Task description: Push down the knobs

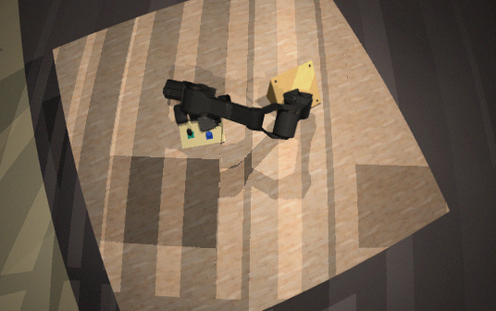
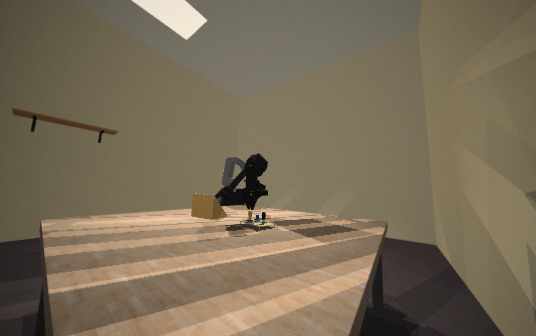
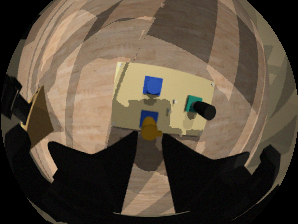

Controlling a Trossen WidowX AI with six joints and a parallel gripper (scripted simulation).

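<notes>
My gripper tip is 2 cm above the yellow knob.
</notes>
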